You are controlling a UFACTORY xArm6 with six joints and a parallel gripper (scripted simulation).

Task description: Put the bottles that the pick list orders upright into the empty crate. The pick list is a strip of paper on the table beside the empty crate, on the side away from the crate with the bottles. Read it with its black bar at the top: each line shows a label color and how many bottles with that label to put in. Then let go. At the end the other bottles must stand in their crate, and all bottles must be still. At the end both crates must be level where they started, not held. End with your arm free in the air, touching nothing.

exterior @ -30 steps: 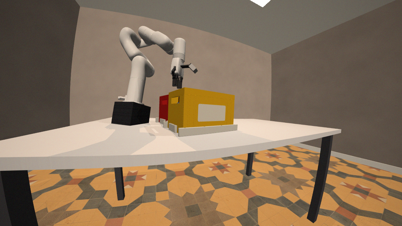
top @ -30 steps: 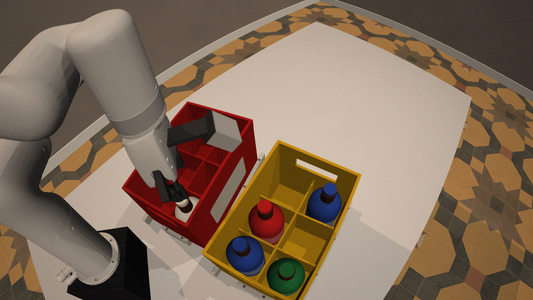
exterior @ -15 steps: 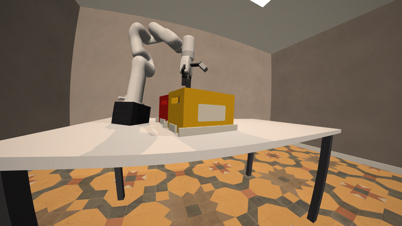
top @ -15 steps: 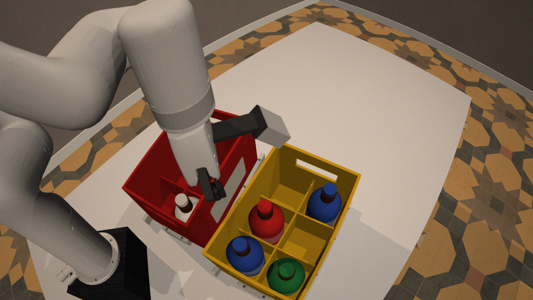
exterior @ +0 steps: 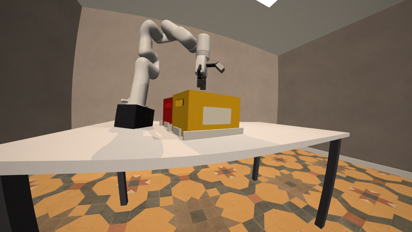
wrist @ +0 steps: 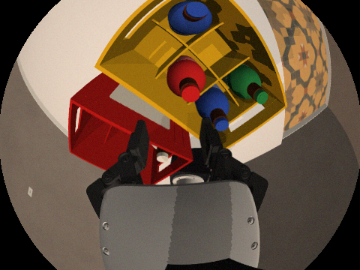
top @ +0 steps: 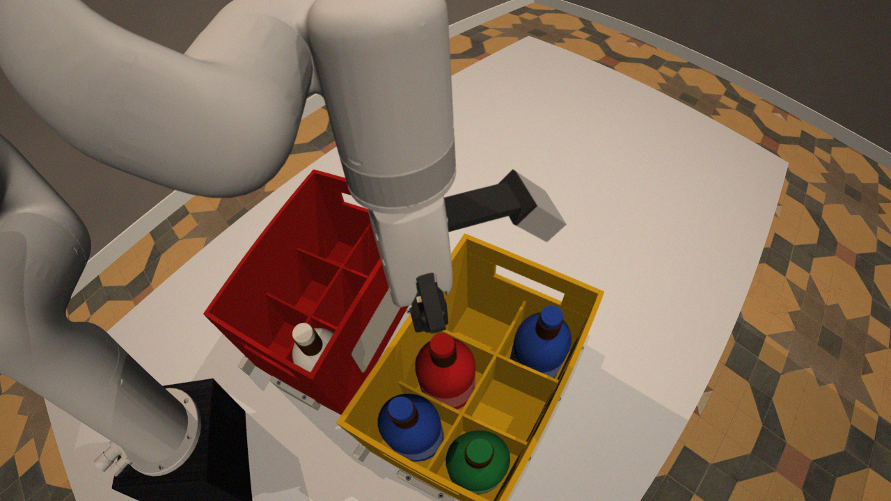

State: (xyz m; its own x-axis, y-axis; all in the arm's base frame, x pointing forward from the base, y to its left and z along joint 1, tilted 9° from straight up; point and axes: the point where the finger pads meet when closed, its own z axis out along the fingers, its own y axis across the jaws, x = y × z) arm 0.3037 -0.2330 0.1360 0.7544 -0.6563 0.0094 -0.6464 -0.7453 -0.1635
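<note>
My gripper is now 10 mm past the yellow crate, 70 mm to the left of it and 160 mm above it. The rest, counted from my hand: green bottle 90 mm behind, 120 mm to the right, 150 mm below; white bottle 90 mm behind, 120 mm to the left, 150 mm below; red bottle 10 mm behind, 30 mm to the right, 150 mm below.
</note>
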